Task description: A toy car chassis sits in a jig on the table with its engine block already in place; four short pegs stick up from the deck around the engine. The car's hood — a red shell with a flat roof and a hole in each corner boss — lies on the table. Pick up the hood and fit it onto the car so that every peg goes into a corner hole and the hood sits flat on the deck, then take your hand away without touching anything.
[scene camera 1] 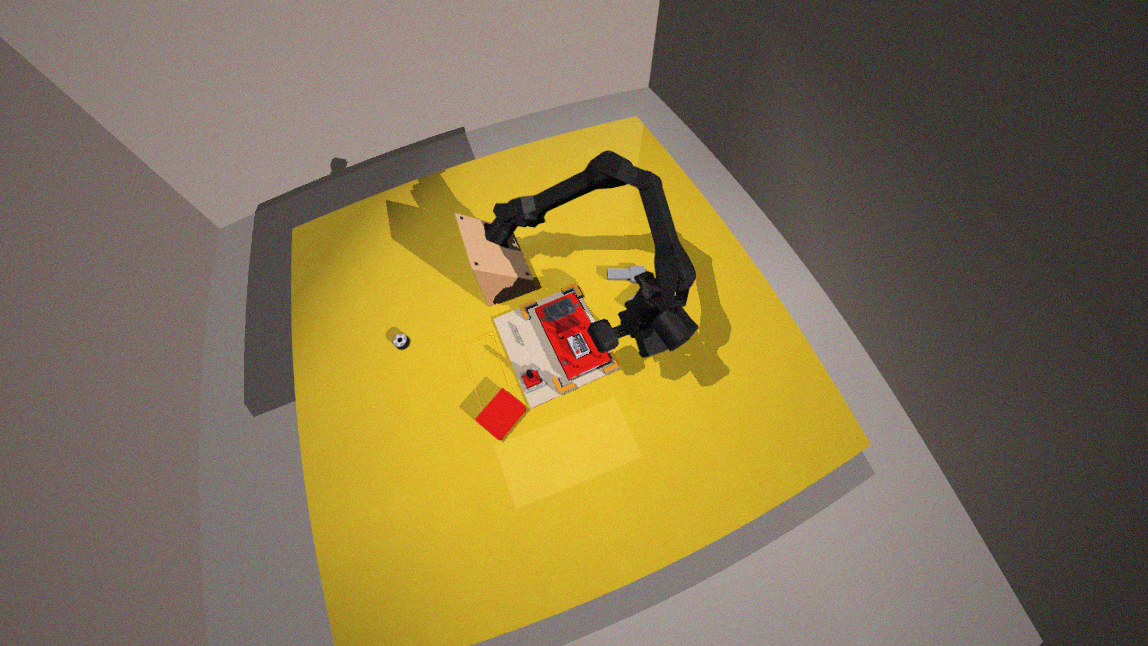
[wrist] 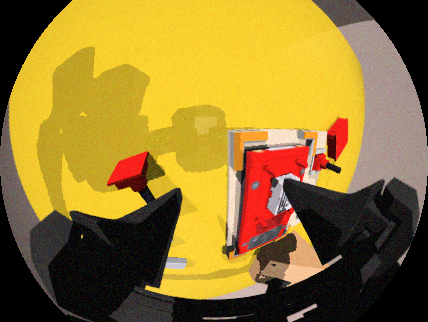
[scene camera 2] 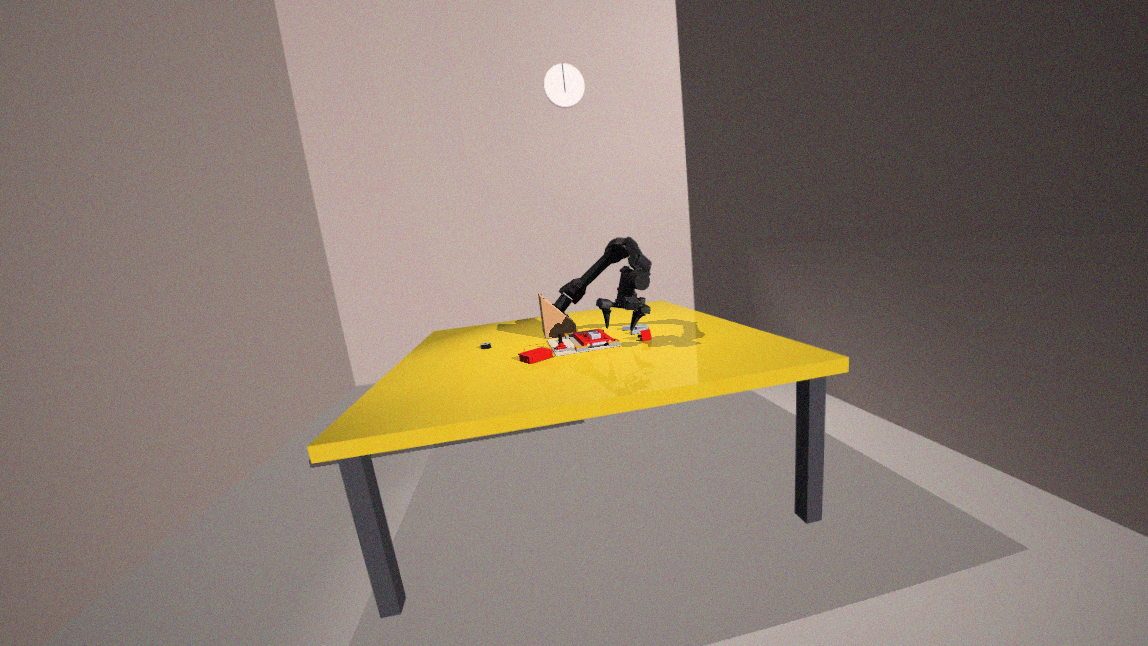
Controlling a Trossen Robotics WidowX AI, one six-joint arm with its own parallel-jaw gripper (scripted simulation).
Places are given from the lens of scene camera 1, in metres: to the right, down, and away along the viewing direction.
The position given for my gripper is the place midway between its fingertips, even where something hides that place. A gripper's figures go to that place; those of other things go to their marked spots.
my gripper (scene camera 1: 618, 343): 0.10, 0.05, 0.87
red hood (scene camera 1: 502, 412): -0.16, 0.20, 0.83
pale jig plate (scene camera 1: 528, 347): -0.11, 0.06, 0.92
